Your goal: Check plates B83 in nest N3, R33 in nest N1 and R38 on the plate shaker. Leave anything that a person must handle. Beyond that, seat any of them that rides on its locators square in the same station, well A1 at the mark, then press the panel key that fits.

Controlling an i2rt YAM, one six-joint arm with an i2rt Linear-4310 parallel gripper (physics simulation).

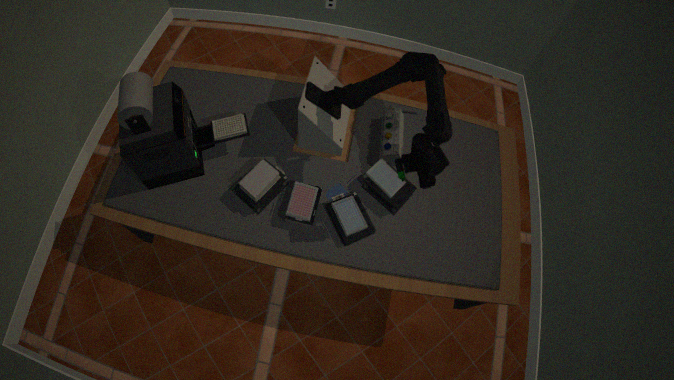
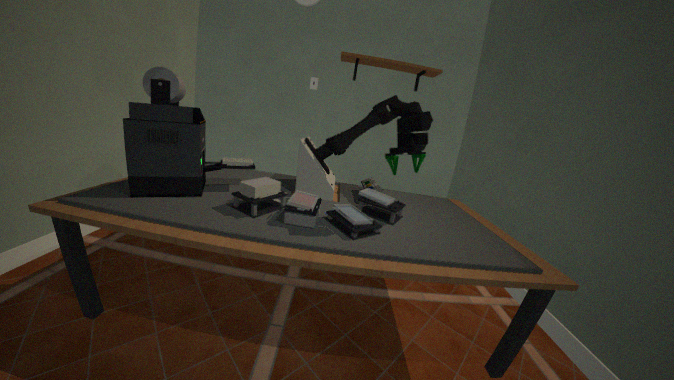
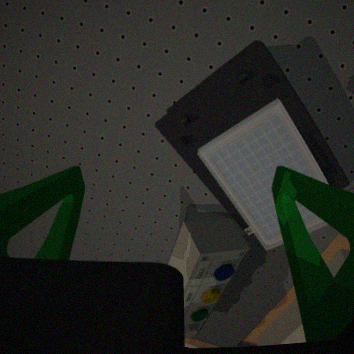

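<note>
My gripper (image 2: 406,172) (image 3: 177,176) is open and empty, high above the table near the rightmost nest. That nest (image 1: 395,204) (image 3: 235,92) is dark and bears a pale blue plate (image 1: 385,178) (image 2: 377,196) (image 3: 250,165); dark locator spots show beside the plate. Another pale blue plate (image 1: 349,215) (image 2: 353,214) lies on a dark station. A pink plate (image 1: 303,201) (image 2: 303,200) sits on a grey block. A thick white plate (image 1: 260,180) (image 2: 260,187) stands on a legged station. Plate and station names are unreadable. The key panel (image 1: 400,131) (image 3: 212,232) has blue (image 3: 224,272), yellow (image 3: 211,295) and green (image 3: 200,314) keys.
A black machine (image 1: 160,155) (image 2: 165,155) with a grey cylinder on top stands at the left. Its extended tray bears a white plate (image 1: 230,126) (image 2: 237,162). The arm's slanted white mount (image 1: 320,132) (image 2: 312,175) stands at the back middle. A blue patch (image 1: 337,191) lies behind the second pale blue plate.
</note>
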